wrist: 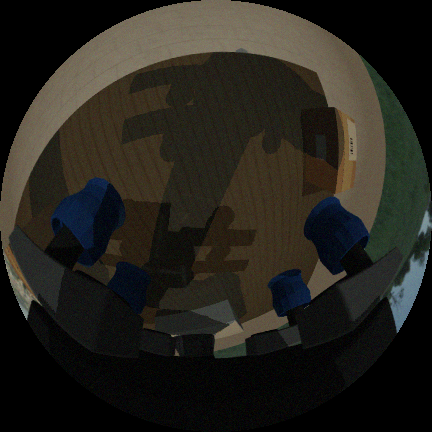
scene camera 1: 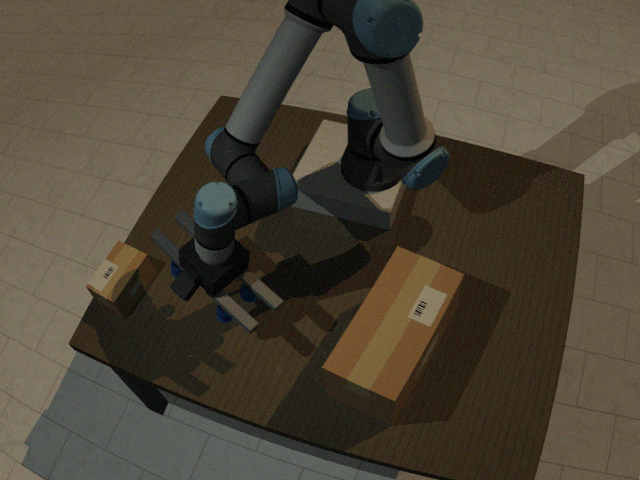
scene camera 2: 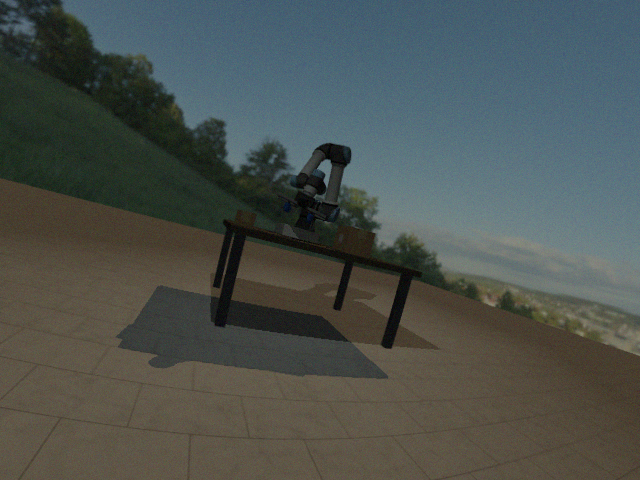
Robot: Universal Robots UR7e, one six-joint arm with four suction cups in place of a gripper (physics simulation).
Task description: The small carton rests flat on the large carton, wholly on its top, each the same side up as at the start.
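Places are measured from the arm's base along level axes (x ahead, y left, z up), in millimetres.
Pixels of known places: hand, its tool point: [wrist: 214,258] [scene camera 2: 297,215]; arm's base, origin of its link: [wrist: 192,337] [scene camera 1: 371,168] [scene camera 2: 303,230].
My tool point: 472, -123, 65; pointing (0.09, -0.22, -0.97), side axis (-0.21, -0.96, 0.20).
Ahead of a thing's pixels: the offset from my tool point to its top centre, as dx, dy, dz.
The small carton {+69, -268, -52} [scene camera 1: 125,256] [scene camera 2: 245,218] [wrist: 344,165] stands on the table near its left edge in scene camera 1, label side up. The large carton {-85, +375, +18} [scene camera 1: 387,315] [scene camera 2: 355,241] lies on the table at the right in scene camera 1, its taped and labelled face up, well apart from the small carton. My gripper [scene camera 1: 211,281] [scene camera 2: 298,210] [wrist: 210,257] hangs above the table between the two cartons, nearer the small one, cups pointing down. It is open: no carton is on its blue cups. In scene camera 1 one cup is hidden behind the gripper body.
The wooden table [scene camera 1: 542,232] [scene camera 2: 310,249] carries the arm's base and a pale box-shaped block [scene camera 1: 323,147] [scene camera 2: 284,229] [wrist: 200,320] beneath that base. The arm arches high over the table. Shadows of the arm and gripper fall across the wood.
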